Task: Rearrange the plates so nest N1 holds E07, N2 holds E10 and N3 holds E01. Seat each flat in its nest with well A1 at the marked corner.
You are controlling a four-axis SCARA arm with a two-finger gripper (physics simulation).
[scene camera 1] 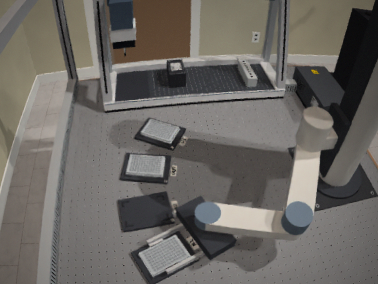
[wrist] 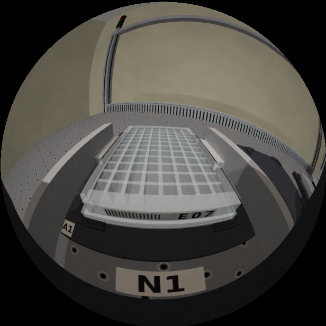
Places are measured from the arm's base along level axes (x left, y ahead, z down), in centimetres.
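Pixels of known places: gripper, fingertip midpoint: (scene camera 1: pixel 157 257); arm's base at its link origin: (scene camera 1: pixel 332 174).
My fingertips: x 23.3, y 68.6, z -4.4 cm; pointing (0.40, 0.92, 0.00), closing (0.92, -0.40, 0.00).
Observation:
For each thing: its top centre in the pictures, then the offset to it from my fingertips. "*": a spot on its surface instead.
- plate E07 at its top centre: (scene camera 1: pixel 164 254) dx -1.0, dy -2.2, dz +0.4 cm
- dark nest N1 at a spot on its surface: (scene camera 1: pixel 146 266) * dx +2.1, dy +3.4, dz +1.2 cm
- Nest N2 at its top centre: (scene camera 1: pixel 145 209) dx -17.7, dy +2.0, dz +1.3 cm
- Nest N3 at its top centre: (scene camera 1: pixel 160 131) dx -52.0, dy -6.0, dz +1.3 cm
- nest at its top centre: (scene camera 1: pixel 145 165) dx -35.7, dy +0.4, dz +1.3 cm
- black box at a spot on its surface: (scene camera 1: pixel 176 77) * dx -74.8, dy -15.1, dz -7.1 cm
- white strip at a spot on its surface: (scene camera 1: pixel 247 72) * dx -76.6, dy -47.1, dz -6.3 cm
My gripper (scene camera 1: pixel 157 257) (wrist: pixel 159 131) is shut on plate E07 (scene camera 1: pixel 165 255) (wrist: pixel 160 170), a clear gridded plate held level by its two long sides. The plate is low over the dark nest N1 (scene camera 1: pixel 144 267) (wrist: pixel 165 242) and lined up with it; whether it touches the nest floor is hard to tell. The nest's A1 tag (wrist: pixel 67 228) is at its near left corner in the wrist view. Nest N2 (scene camera 1: pixel 145 211) is empty. Nest N3 (scene camera 1: pixel 154 141) holds a plate (scene camera 1: pixel 160 130); its code is unreadable.
Another nest (scene camera 1: pixel 145 180) between N2 and N3 holds a plate (scene camera 1: pixel 145 165) whose code is unreadable. The arm's dark hand body (scene camera 1: pixel 217 242) hangs beside N1 and N2. A framed deck (scene camera 1: pixel 200 101) with a black box (scene camera 1: pixel 176 77) and a white strip (scene camera 1: pixel 247 72) stands at the back.

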